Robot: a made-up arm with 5 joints.
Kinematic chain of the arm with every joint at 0, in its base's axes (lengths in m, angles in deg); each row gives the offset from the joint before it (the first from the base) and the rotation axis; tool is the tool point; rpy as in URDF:
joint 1: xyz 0 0 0.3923 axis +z
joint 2: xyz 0 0 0 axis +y
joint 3: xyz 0.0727 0 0.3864 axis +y
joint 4: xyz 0.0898 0 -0.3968 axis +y
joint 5: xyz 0.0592 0 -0.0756 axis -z
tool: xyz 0 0 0 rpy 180 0 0
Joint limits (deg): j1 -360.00..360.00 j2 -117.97..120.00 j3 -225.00..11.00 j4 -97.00..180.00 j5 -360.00..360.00
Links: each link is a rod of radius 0.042 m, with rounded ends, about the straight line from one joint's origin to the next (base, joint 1, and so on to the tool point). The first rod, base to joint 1, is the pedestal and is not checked.
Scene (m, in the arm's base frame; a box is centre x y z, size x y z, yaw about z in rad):
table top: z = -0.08
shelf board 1: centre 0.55 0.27 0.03 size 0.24 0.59 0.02 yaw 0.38
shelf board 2: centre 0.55 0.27 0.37 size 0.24 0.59 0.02 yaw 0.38
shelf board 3: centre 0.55 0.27 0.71 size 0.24 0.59 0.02 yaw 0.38
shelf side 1: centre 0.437 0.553 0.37 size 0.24 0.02 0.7 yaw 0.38
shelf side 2: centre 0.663 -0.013 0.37 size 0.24 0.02 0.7 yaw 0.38
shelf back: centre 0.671 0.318 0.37 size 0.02 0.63 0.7 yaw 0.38
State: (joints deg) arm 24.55 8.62 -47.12 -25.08 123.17
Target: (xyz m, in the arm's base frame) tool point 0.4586 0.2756 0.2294
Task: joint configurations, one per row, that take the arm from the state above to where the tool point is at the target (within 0.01 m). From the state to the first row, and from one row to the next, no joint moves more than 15 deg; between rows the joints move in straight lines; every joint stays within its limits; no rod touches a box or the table.
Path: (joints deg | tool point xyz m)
1: 25.22 -3.14 -33.40 -27.10 123.17 | 0.4106 0.1934 0.5362
2: 25.90 -14.89 -19.68 -29.11 123.17 | 0.3275 0.1590 0.5282
3: 29.36 -0.51 -19.37 -26.30 123.17 | 0.3348 0.1884 0.4271
4: 32.81 13.87 -19.07 -23.48 123.17 | 0.3167 0.2042 0.3251
5: 36.27 28.25 -18.76 -20.67 123.17 | 0.2764 0.2028 0.2294
6: 33.64 33.66 -33.11 -20.57 123.17 | 0.3681 0.2450 0.2252
7: 31.00 39.07 -47.46 -20.48 123.17 | 0.4586 0.2756 0.2294

